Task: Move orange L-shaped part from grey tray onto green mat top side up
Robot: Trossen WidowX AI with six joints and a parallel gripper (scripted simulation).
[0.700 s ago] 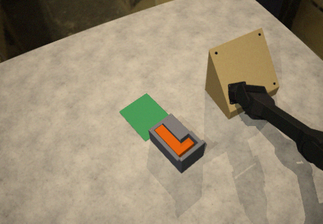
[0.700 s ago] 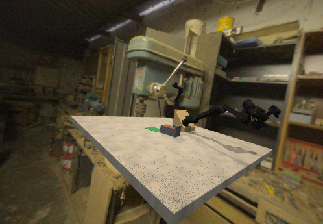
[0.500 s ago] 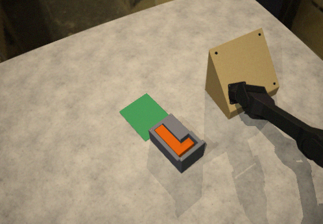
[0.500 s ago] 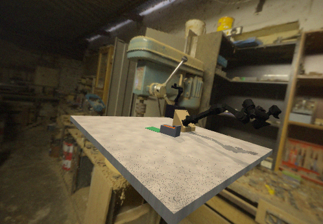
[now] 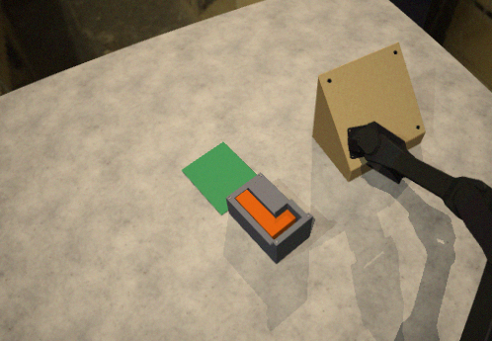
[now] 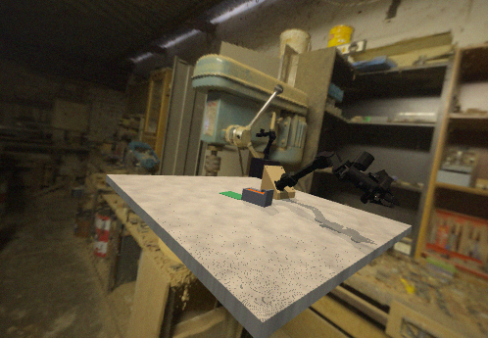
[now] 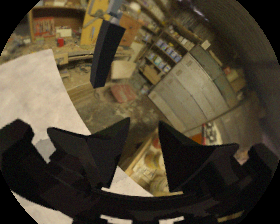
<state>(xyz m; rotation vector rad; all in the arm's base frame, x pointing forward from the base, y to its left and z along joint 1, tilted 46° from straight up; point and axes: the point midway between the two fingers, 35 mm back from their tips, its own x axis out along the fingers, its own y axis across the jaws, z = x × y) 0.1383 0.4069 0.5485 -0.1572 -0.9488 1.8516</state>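
The orange L-shaped part is 62 cm to the right of my gripper tip, 13 cm below it and 13 cm ahead of it. From my gripper tip the other things lie so: green mat 77 cm to the right, 19 cm below, 19 cm ahead.
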